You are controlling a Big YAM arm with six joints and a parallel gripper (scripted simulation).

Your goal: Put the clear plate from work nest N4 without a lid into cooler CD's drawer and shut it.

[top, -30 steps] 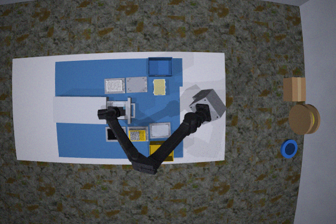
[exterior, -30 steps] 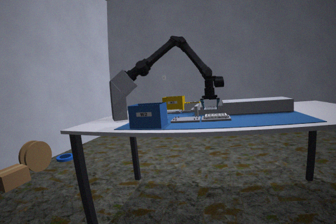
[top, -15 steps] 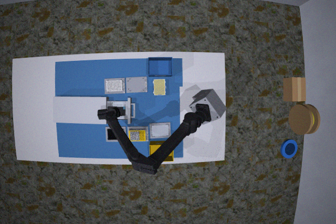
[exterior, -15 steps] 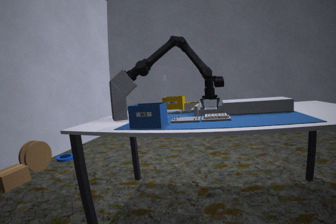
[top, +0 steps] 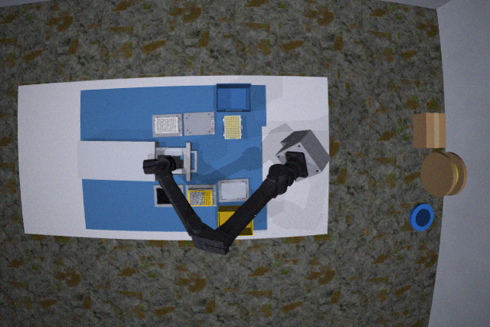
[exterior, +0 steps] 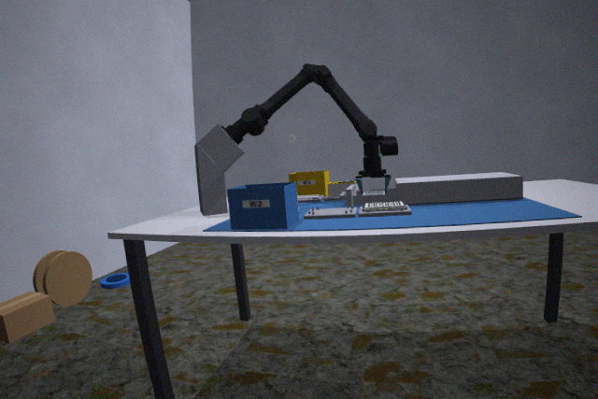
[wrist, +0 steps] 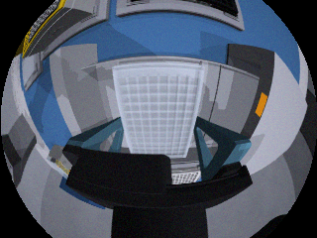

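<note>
My hand is right at the clear plate. Round my hand: drawer (4 cm ahead, 1 cm below); black plate (2 cm ahead, 20 cm to the left, 2 cm below); cooler CD (16 cm ahead, 1 cm to the left).
</note>
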